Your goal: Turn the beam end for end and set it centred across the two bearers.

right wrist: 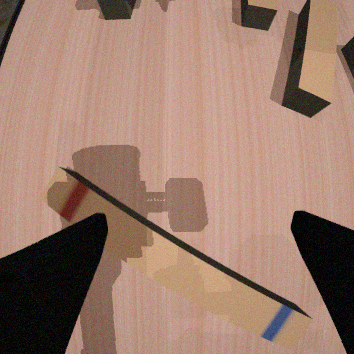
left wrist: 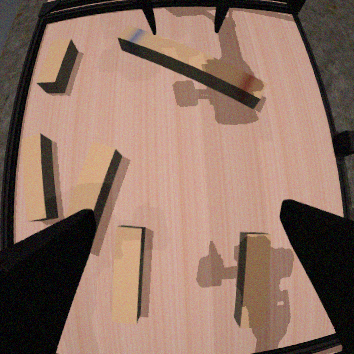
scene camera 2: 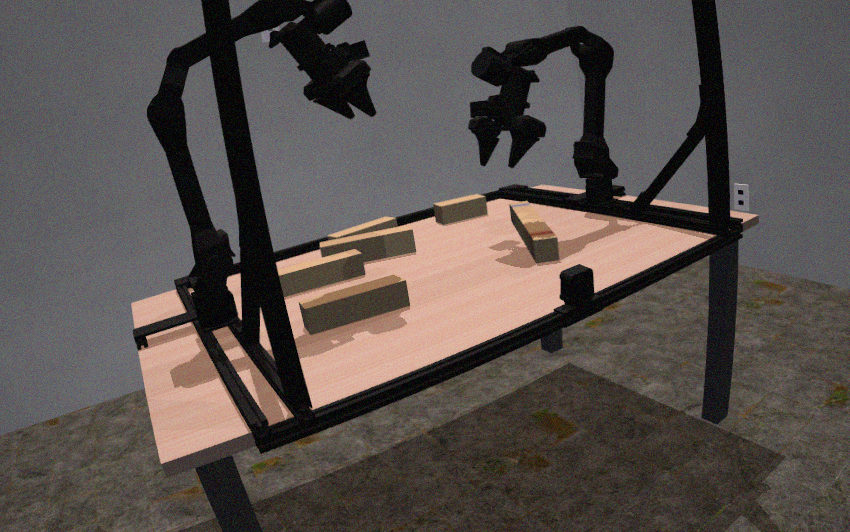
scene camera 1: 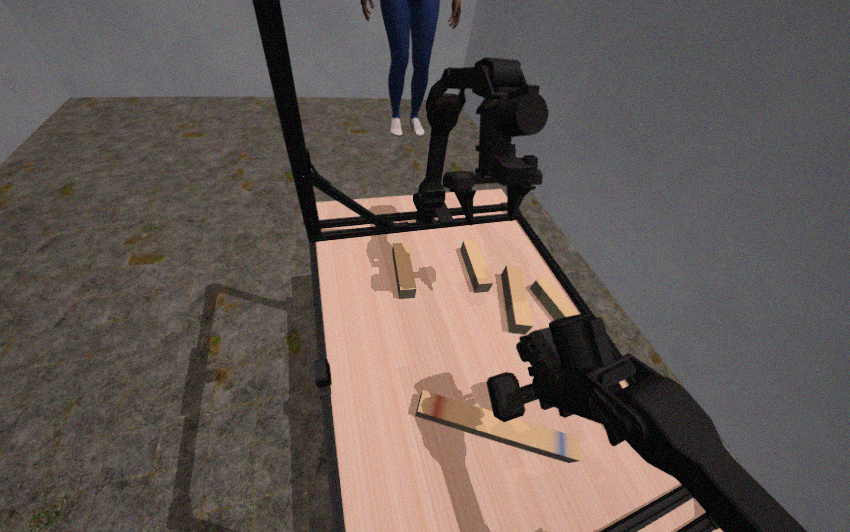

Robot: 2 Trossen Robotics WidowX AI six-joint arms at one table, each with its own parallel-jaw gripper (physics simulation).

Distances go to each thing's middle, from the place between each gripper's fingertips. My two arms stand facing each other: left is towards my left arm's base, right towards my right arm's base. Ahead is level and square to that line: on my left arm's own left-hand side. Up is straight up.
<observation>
Now: left hand 320 mm to the left of the beam (scene camera 1: 433, 407), 280 mm above it and 40 mm past it.
Now: right hand 14 cm above the beam, 6 cm to the left of it and 2 cm past it.
</observation>
